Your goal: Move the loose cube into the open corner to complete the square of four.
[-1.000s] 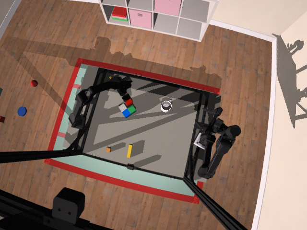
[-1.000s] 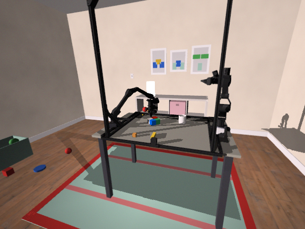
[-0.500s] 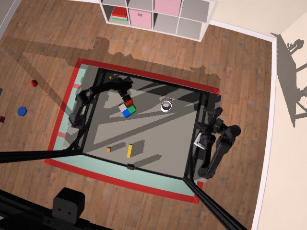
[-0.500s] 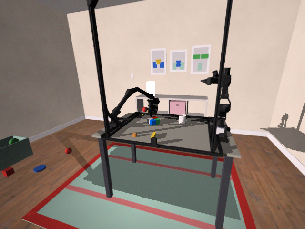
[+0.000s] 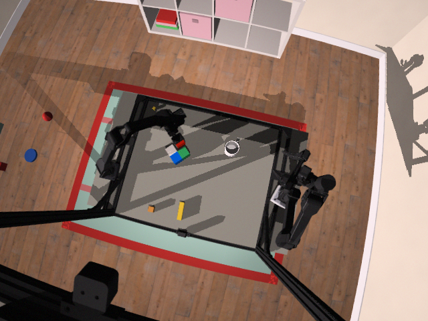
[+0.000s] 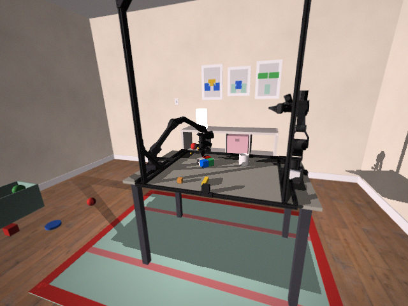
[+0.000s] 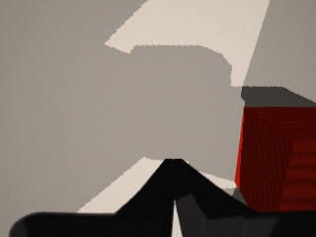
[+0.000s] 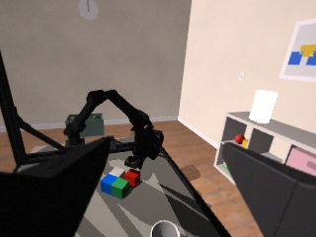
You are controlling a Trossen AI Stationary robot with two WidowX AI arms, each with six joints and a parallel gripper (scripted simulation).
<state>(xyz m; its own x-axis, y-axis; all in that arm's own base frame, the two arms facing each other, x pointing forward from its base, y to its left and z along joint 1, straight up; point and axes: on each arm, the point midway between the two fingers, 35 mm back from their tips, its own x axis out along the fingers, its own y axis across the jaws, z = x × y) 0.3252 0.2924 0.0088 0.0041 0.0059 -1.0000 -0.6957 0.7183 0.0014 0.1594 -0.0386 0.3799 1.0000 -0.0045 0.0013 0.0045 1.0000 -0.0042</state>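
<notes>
My left hand is 50 mm to the left of the red cube, 50 mm past it and 30 mm above it. Also, from my left hand: green cube: 120 mm behind, 90 mm to the right, 30 mm below; blue cube: 150 mm behind, 50 mm to the right, 30 mm below; white cube: 110 mm behind, 30 mm below, 10 mm to the right.
</notes>
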